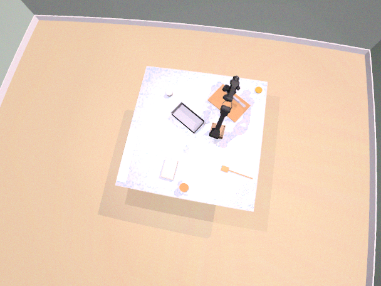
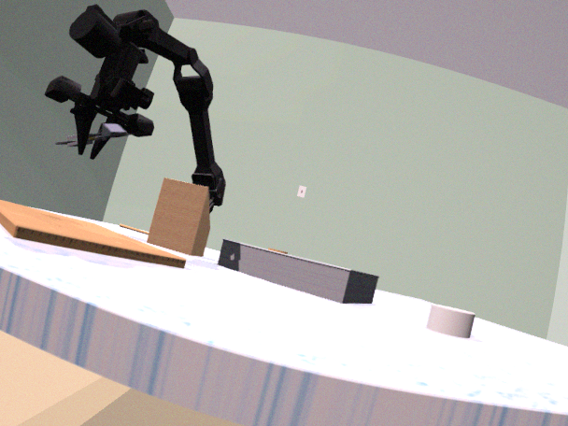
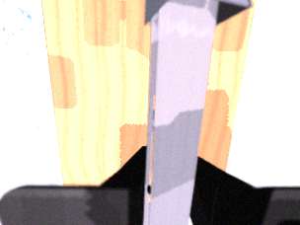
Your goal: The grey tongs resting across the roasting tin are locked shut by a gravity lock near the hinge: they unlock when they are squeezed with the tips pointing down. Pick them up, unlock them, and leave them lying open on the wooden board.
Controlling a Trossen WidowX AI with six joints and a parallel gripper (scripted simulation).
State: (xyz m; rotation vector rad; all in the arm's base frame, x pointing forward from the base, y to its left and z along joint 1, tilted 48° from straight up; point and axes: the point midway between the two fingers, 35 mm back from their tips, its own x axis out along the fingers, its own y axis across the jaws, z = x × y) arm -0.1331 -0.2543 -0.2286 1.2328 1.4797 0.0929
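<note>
Now: the wooden board 12 cm below my gripper tip and 1 cm to the left of it. The rest, counted from my gripper tip: grey roasting tin (40 cm ahead, 20 cm to the left, 10 cm below); white cylinder (61 cm ahead, 11 cm below, 7 cm to the right); orange disc (30 cm behind, 15 cm to the right, 12 cm below).
</note>
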